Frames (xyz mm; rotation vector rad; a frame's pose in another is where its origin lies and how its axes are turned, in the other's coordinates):
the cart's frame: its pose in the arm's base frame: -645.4 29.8 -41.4 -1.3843 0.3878 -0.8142
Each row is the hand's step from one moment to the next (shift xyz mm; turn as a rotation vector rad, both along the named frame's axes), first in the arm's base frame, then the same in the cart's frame.
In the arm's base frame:
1: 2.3 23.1 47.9 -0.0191 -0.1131 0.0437
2: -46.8 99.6 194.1 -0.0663 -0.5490 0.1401
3: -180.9 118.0 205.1 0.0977 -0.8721 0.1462
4: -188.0 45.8 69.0 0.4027 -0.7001 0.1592
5: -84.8 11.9 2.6 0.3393 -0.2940 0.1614
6: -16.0 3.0 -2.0 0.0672 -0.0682 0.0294
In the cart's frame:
1: -4.5 -45.9 26.7 0.0759 -0.0448 -0.0854
2: -60.6 -201.6 74.1 0.3712 -0.1411 -0.4095
3: -162.1 -249.9 -2.1 0.7111 -0.0943 -0.5262
4: -145.0 -119.6 -82.9 0.7995 -0.0255 -0.1942
5: -65.3 -26.4 -48.8 0.4712 -0.0541 0.0514
6: -13.4 -2.6 -9.1 0.0998 -0.0080 0.0026

